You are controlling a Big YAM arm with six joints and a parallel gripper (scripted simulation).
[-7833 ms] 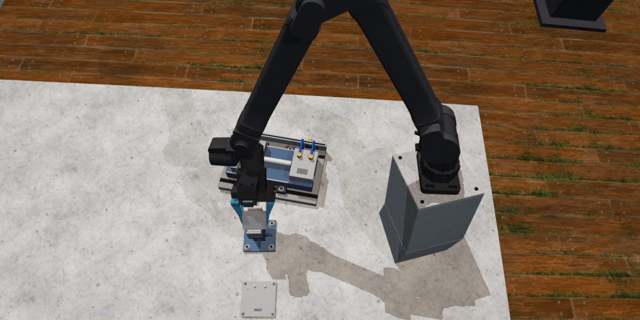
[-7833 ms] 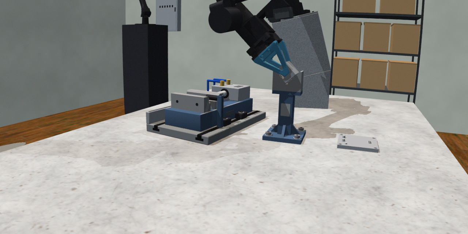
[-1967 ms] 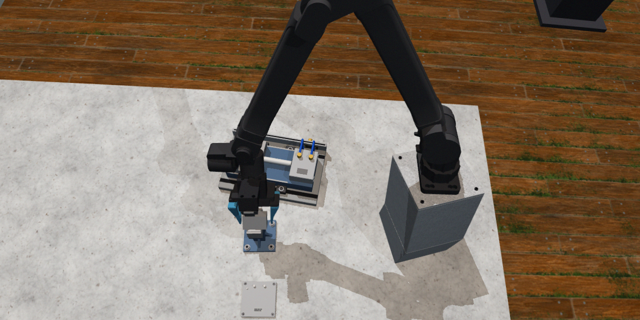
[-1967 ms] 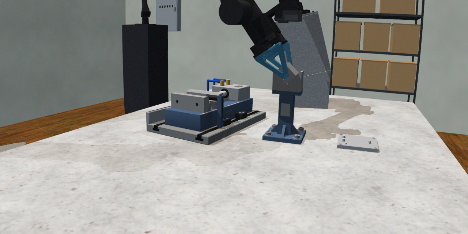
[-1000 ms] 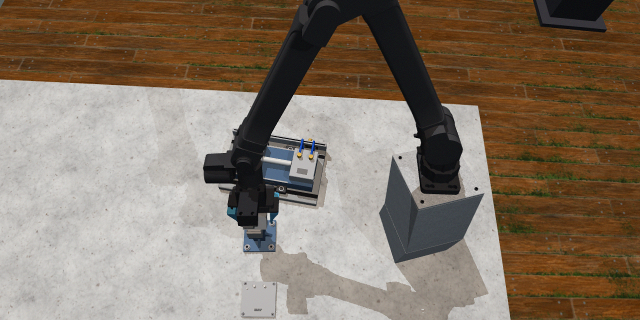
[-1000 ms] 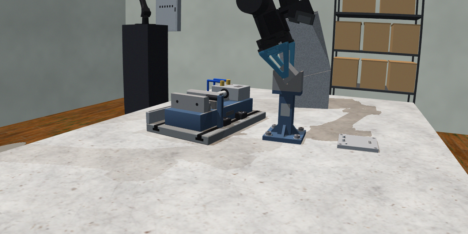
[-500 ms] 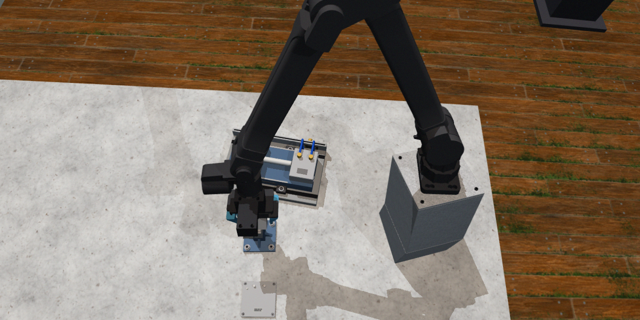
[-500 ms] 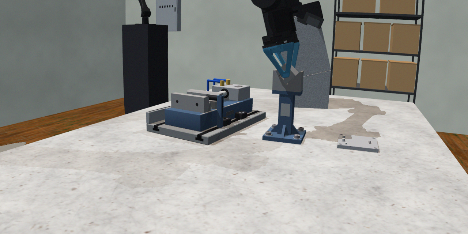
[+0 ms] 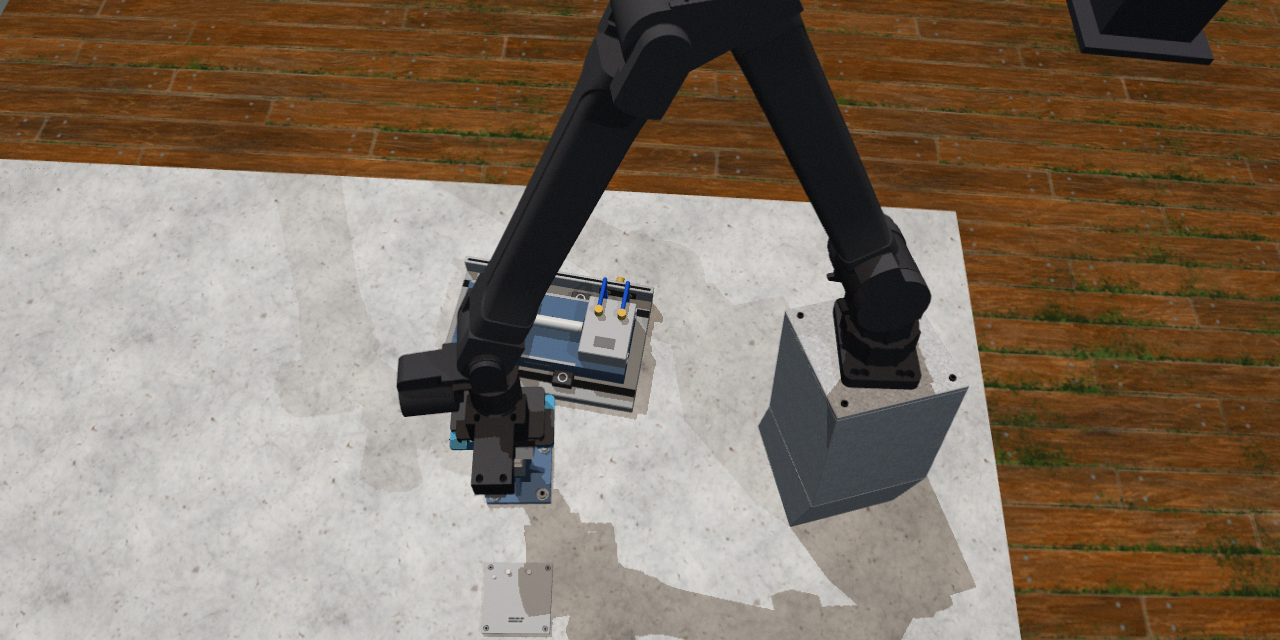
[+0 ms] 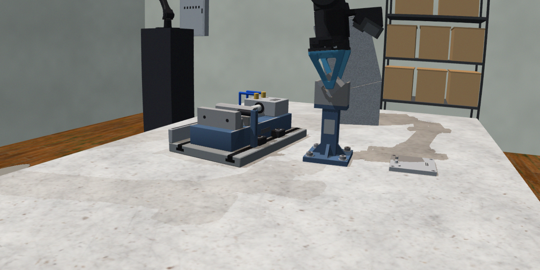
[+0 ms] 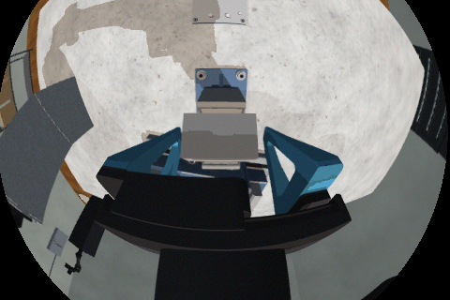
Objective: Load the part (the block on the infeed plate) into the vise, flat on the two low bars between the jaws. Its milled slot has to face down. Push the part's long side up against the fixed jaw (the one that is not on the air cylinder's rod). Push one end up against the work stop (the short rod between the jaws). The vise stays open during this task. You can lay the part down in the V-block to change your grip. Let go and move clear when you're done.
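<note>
Right now my hand is 10 mm to the left of the grey part and 10 mm above it. Also, from my hand: V-block post 100 mm below; work stop 60 mm ahead, 170 mm to the right, 70 mm below; blue work-stop post 60 mm ahead, 150 mm to the right, 100 mm below.
</note>
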